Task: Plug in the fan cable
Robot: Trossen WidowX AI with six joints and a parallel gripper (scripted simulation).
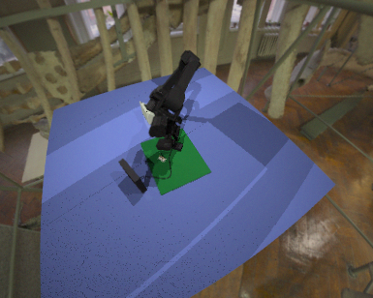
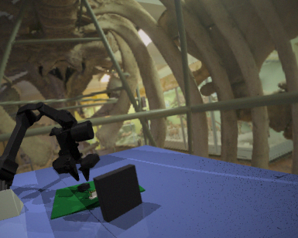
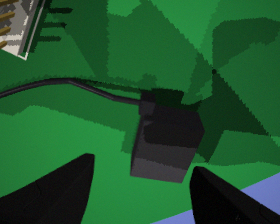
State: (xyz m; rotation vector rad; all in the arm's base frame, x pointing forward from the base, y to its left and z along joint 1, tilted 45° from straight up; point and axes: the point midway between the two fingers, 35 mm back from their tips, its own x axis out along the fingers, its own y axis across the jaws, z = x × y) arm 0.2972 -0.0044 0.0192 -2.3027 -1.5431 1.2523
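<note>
Right now my gripper tip is 30 mm above the black cable and 10 mm to the left of it. Also, from my gripper tip: green board 60 mm below, 30 mm to the right, 30 mm ahead; then white four-pin header 80 mm to the right, 40 mm below, 20 mm ahead; then fan plug 30 mm below, 20 mm to the left.
</note>
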